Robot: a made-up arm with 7 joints. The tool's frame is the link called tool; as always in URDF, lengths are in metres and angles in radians.
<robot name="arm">
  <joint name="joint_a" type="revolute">
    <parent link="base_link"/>
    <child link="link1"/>
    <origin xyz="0 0 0.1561"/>
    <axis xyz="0 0 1"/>
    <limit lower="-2.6" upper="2.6" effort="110" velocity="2.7"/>
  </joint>
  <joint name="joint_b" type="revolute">
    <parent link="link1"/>
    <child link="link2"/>
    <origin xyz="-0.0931 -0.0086 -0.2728"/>
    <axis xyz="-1 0 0"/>
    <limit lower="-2.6" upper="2.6" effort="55" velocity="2.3"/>
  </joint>
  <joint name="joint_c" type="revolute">
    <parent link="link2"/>
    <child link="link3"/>
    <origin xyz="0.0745 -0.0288 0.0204"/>
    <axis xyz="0 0 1"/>
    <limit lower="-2.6" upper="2.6" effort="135" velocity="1.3"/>
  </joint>
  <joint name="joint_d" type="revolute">
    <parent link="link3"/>
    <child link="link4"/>
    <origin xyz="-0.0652 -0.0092 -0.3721"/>
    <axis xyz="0 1 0"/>
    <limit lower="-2.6" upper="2.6" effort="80" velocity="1.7"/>
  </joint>
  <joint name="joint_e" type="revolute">
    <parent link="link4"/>
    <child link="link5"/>
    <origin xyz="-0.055 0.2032 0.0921"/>
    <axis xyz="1 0 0"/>
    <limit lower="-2.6" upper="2.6" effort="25" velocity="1.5"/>
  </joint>
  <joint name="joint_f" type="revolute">
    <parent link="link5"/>
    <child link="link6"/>
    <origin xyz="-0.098 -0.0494 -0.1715"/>
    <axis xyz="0 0 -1"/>
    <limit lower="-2.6" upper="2.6" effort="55" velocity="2"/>
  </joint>
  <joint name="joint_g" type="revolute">
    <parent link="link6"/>
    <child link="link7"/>
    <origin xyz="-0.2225 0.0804 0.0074"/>
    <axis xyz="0 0 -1"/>
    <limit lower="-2.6" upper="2.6" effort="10" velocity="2"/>
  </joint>
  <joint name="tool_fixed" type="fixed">
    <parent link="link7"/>
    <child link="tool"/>
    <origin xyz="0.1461 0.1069 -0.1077"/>
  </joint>
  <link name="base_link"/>
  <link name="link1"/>
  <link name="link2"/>
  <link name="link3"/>
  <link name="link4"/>
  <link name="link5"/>
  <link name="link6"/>
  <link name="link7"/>
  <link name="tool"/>
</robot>
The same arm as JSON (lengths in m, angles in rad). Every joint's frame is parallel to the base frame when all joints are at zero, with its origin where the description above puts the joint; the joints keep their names.
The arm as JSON. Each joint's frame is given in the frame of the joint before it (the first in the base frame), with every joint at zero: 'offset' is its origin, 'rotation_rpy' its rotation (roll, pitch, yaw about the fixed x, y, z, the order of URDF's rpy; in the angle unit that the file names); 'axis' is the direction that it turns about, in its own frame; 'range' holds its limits. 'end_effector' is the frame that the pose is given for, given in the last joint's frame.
{
  "length_unit": "m",
  "angle_unit": "rad",
  "chain": [
    {
      "id": "joint_a",
      "offset": [
        0.0,
        0.0,
        0.1561
      ],
      "rotation_rpy": [
        0.0,
        0.0,
        0.0
      ],
      "axis": [
        0.0,
        0.0,
        1.0
      ],
      "range": [
        -2.6,
        2.6
      ]
    },
    {
      "id": "joint_b",
      "offset": [
        -0.0931,
        -0.0086,
        -0.2728
      ],
      "rotation_rpy": [
        0.0,
        0.0,
        0.0
      ],
      "axis": [
        -1.0,
        0.0,
        0.0
      ],
      "range": [
        -2.6,
        2.6
      ]
    },
    {
      "id": "joint_c",
      "offset": [
        0.0745,
        -0.0288,
        0.0204
      ],
      "rotation_rpy": [
        0.0,
        0.0,
        0.0
      ],
      "axis": [
        0.0,
        0.0,
        1.0
      ],
      "range": [
        -2.6,
        2.6
      ]
    },
    {
      "id": "joint_d",
      "offset": [
        -0.0652,
        -0.0092,
        -0.3721
      ],
      "rotation_rpy": [
        0.0,
        0.0,
        0.0
      ],
      "axis": [
        0.0,
        1.0,
        0.0
      ],
      "range": [
        -2.6,
        2.6
      ]
    },
    {
      "id": "joint_e",
      "offset": [
        -0.055,
        0.2032,
        0.0921
      ],
      "rotation_rpy": [
        0.0,
        0.0,
        0.0
      ],
      "axis": [
        1.0,
        0.0,
        0.0
      ],
      "range": [
        -2.6,
        2.6
      ]
    },
    {
      "id": "joint_f",
      "offset": [
        -0.098,
        -0.0494,
        -0.1715
      ],
      "rotation_rpy": [
        0.0,
        0.0,
        0.0
      ],
      "axis": [
        0.0,
        0.0,
        -1.0
      ],
      "range": [
        -2.6,
        2.6
      ]
    },
    {
      "id": "joint_g",
      "offset": [
        -0.2225,
        0.0804,
        0.0074
      ],
      "rotation_rpy": [
        0.0,
        0.0,
        0.0
      ],
      "axis": [
        0.0,
        0.0,
        -1.0
      ],
      "range": [
        -2.6,
        2.6
      ]
    }
  ],
  "end_effector": {
    "offset": [
      0.1461,
      0.1069,
      -0.1077
    ],
    "rotation_rpy": [
      0.0,
      0.0,
      0.0
    ]
  }
}

